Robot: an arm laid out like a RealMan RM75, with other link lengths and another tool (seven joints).
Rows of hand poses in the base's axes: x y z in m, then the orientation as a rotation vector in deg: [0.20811 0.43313 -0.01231 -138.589 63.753 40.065]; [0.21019 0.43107 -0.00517 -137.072 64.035 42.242]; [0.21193 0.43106 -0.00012 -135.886 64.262 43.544]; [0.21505 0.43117 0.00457 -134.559 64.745 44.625]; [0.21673 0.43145 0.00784 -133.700 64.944 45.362]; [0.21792 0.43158 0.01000 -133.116 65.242 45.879]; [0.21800 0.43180 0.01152 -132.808 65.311 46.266]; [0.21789 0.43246 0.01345 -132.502 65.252 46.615]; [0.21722 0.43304 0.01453 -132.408 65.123 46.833]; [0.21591 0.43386 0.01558 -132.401 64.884 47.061]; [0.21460 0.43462 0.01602 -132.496 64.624 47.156]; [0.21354 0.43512 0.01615 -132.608 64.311 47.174]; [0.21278 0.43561 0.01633 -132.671 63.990 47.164]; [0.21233 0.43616 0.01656 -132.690 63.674 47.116]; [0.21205 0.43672 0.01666 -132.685 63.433 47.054]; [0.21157 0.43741 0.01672 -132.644 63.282 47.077]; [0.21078 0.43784 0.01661 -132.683 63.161 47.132]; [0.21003 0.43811 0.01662 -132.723 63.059 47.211]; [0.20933 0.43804 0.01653 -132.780 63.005 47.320]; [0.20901 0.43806 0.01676 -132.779 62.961 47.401]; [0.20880 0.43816 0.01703 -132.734 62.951 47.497]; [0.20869 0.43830 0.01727 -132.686 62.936 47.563]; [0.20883 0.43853 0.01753 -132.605 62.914 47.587]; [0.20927 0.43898 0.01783 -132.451 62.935 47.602]
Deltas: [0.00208 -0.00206 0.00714 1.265 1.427 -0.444]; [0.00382 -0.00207 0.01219 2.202 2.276 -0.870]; [0.00694 -0.00196 0.01688 3.100 3.036 -1.541]; [0.00862 -0.00168 0.02015 3.734 3.529 -1.907]; [0.00981 -0.00155 0.02231 4.082 3.924 -2.238]; [0.00989 -0.00133 0.02383 4.315 4.191 -2.342]; [0.00978 -0.00067 0.02576 4.608 4.396 -2.386]; [0.00911 -0.00009 0.02684 4.760 4.509 -2.318]; [0.00780 0.00073 0.02789 4.898 4.607 -2.147]; [0.00649 0.00149 0.02833 4.958 4.613 -1.944]; [0.00543 0.00199 0.02846 5.026 4.551 -1.721]; [0.00467 0.00248 0.02864 5.135 4.462 -1.523]; [0.00422 0.00303 0.02887 5.274 4.343 -1.355]; [0.00394 0.00359 0.02897 5.394 4.232 -1.242]; [0.00346 0.00428 0.02903 5.503 4.204 -1.176]; [0.00267 0.00471 0.02892 5.535 4.215 -1.081]; [0.00192 0.00498 0.02893 5.558 4.248 -0.991]; [0.00122 0.00491 0.02884 5.544 4.318 -0.913]; [0.00090 0.00493 0.02907 5.571 4.364 -0.873]; [0.00069 0.00503 0.02934 5.617 4.427 -0.869]; [0.00058 0.00517 0.02958 5.666 4.466 -0.870]; [0.00072 0.00540 0.02984 5.743 4.469 -0.892]; [0.00116 0.00585 0.03014 5.857 4.471 -0.973]
